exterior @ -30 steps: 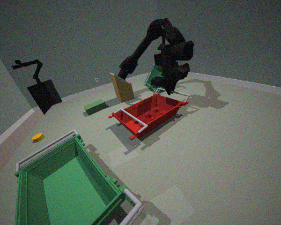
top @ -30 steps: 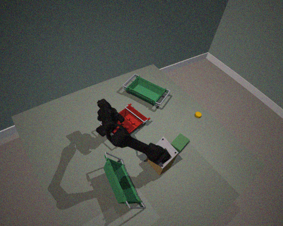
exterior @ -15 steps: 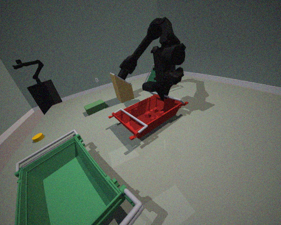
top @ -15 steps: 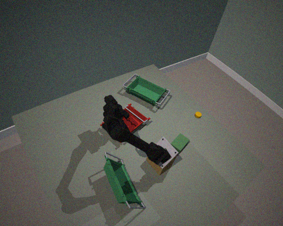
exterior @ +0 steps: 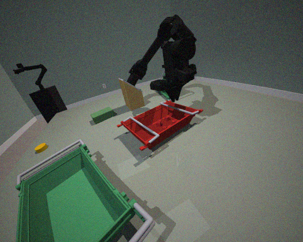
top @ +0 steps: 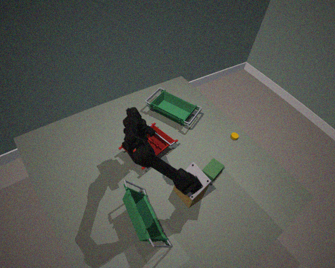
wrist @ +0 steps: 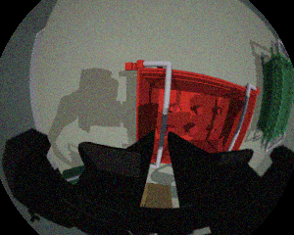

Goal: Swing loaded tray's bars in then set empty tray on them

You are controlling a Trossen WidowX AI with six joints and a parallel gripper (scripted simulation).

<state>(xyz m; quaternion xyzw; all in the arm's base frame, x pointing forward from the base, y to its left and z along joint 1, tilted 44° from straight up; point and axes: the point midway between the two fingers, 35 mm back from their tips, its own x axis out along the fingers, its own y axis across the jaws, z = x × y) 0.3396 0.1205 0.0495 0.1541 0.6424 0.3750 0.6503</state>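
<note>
My gripper tip is now 350 mm past the green tray, 140 mm to the right of it and 10 mm above it. Round my gripper tip: yellow disc (130 mm behind, 650 mm to the right, 80 mm below); then flat green block (270 mm behind, 340 mm to the right, 70 mm below).
</note>
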